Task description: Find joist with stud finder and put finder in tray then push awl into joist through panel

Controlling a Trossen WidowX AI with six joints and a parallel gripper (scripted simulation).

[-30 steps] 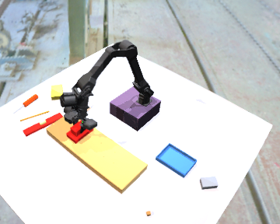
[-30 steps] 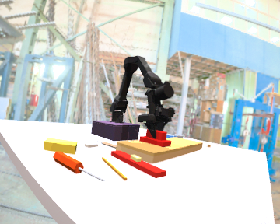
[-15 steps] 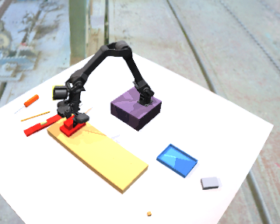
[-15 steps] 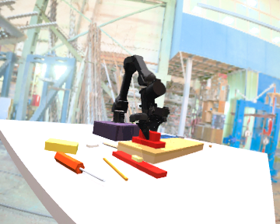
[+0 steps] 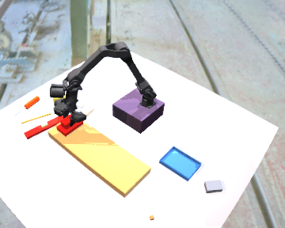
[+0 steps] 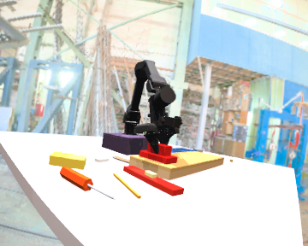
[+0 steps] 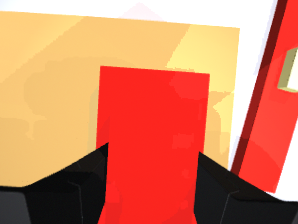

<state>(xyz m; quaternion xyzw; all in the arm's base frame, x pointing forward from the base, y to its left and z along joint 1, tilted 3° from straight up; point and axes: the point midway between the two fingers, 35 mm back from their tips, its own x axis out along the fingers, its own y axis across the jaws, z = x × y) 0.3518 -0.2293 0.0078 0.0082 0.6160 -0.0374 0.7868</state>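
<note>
Now: gripper tip 550 mm to the right of the blue tray, 180 mm past it and 50 mm above it. From my gripper tip the other things lie so: tan-handled pointed tool: 190 mm behind, 60 mm below, 20 mm to the right; stud finder: 20 mm behind, 20 mm above; red level: 130 mm to the right, 60 mm ahead, 50 mm below.
</note>
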